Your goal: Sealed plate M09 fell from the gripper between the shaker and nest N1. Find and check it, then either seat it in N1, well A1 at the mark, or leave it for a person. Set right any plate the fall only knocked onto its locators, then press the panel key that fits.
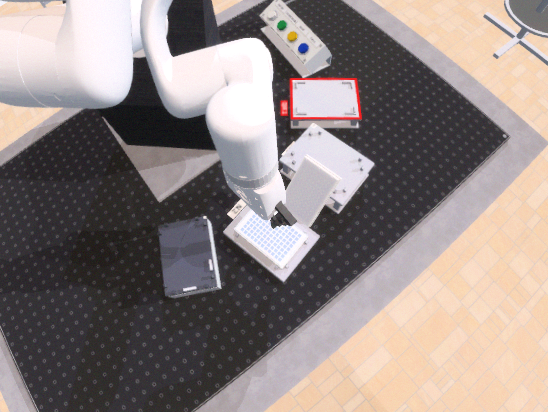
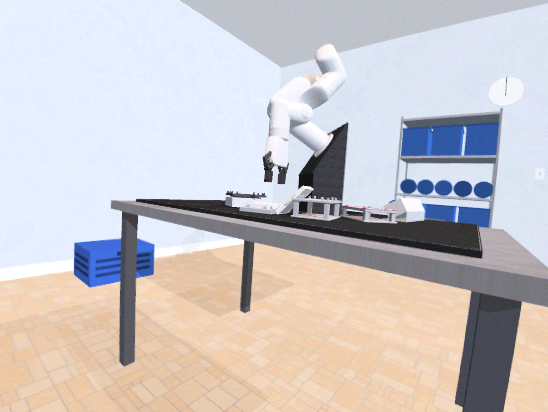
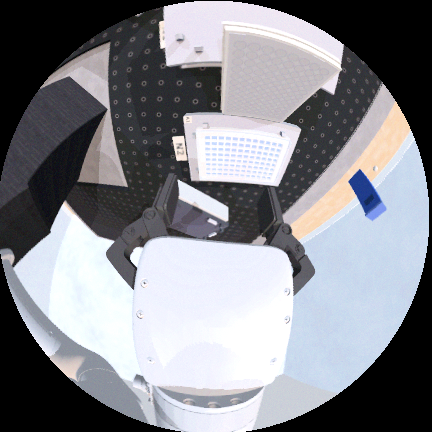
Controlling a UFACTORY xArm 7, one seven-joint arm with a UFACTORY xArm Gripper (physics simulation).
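Note:
Pale plate leans steeply, its upper end on raised nest N1 and its lower end beside nest N2. A faint grid of round wells shows on its face; its label and seal condition cannot be read. A white plate with blue wells lies on N2; whether it sits fully down between the locators is unclear. My gripper is open and empty, above the N2 side. The dark-topped shaker stands beyond N2.
A red-bordered stand with a red tag stands on N1's other side. The key panel beyond it has white, green, yellow and blue keys. The black arm pedestal rises beside the work area.

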